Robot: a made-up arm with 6 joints.
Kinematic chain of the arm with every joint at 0, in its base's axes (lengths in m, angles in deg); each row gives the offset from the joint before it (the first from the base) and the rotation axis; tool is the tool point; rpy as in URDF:
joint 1: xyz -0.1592 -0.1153 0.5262 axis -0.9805 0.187 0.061
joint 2: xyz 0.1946 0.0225 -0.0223 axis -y
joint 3: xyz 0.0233 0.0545 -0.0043 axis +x
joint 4: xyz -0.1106 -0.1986 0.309 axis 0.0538 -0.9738 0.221
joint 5: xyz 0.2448 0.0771 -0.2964 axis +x
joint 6: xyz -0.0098 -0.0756 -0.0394 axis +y
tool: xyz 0.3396 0.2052 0.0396 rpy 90 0 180
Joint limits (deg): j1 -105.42..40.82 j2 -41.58..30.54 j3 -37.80..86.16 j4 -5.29..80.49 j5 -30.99..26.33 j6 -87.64..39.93
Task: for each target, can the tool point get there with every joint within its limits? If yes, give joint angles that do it. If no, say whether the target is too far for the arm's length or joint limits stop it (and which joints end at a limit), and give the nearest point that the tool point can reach.
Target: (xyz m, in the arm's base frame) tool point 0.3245 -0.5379 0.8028
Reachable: yes | joints -11.00 -28.16 47.61 60.52 6.50 -52.51
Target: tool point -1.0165 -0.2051 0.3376
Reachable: no: joint limits stop it (at a limit: joint 1, joint 2, joint 4) | nearest point -0.4485 -0.4778 0.4039 | short by 0.634 m
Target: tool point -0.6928 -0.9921 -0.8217
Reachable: no: too far | nearest point -0.2251 -0.6095 -0.0230 | short by 1.002 m
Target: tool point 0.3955 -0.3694 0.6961
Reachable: yes | joints -45.43 13.04 36.87 2.00 15.57 -25.17
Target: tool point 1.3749 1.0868 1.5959
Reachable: no: too far | nearest point 0.6368 0.3902 0.9891 | short by 1.182 m
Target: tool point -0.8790 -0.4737 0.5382
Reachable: no: joint limits stop it (at a limit: joint 1, joint 2, joint 4) | nearest point -0.4942 -0.5713 0.5498 | short by 0.397 m
